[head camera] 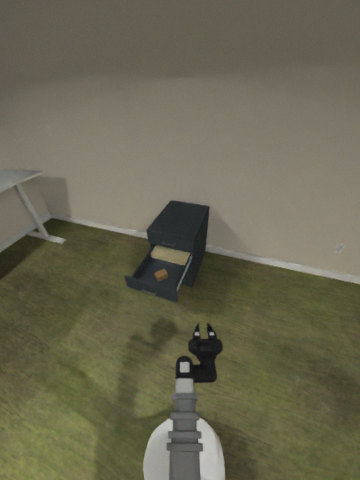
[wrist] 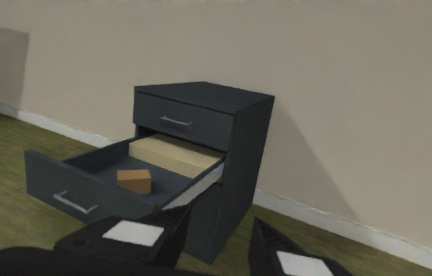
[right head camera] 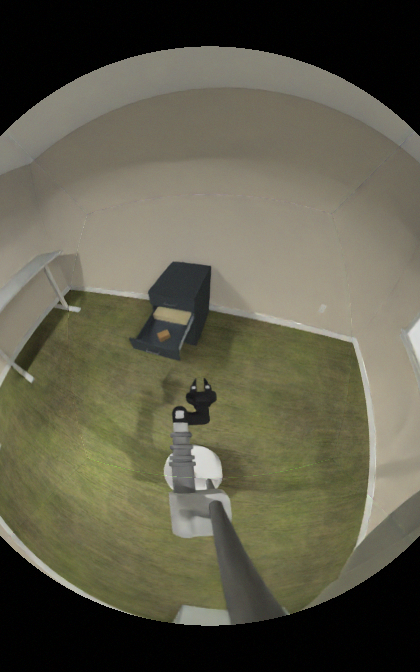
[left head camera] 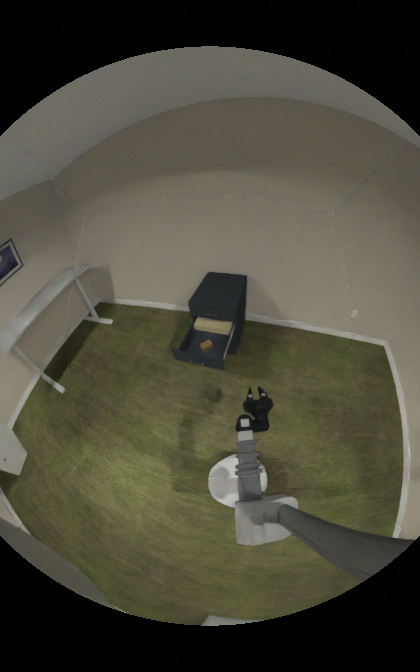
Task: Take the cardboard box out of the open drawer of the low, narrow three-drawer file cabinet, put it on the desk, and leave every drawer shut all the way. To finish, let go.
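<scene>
The low dark file cabinet [head camera: 180, 218] [left head camera: 219, 291] [right head camera: 181, 280] [wrist: 250, 150] stands against the back wall. Its middle drawer [head camera: 152, 291] [left head camera: 200, 359] [right head camera: 156, 348] [wrist: 75, 192] is pulled out; the top drawer is shut. The small orange-brown cardboard box [head camera: 161, 275] [left head camera: 206, 345] [right head camera: 163, 335] [wrist: 134, 181] lies on the drawer floor, in front of a larger pale yellow block [head camera: 170, 255] [left head camera: 213, 326] [right head camera: 172, 315] [wrist: 175, 155]. My gripper [head camera: 204, 327] [left head camera: 255, 391] [right head camera: 200, 383] [wrist: 219, 230] is open and empty, in front of the cabinet and to the right of the open drawer. The desk [head camera: 17, 177] [left head camera: 42, 300] [right head camera: 30, 275] stands at the left.
The desk's angled leg [head camera: 32, 210] [left head camera: 85, 297] [right head camera: 56, 287] and its foot are on the floor left of the cabinet. The back wall [head camera: 200, 125] is close behind the cabinet. A pale piece of furniture [left head camera: 10, 450] shows at the left edge of the left head view.
</scene>
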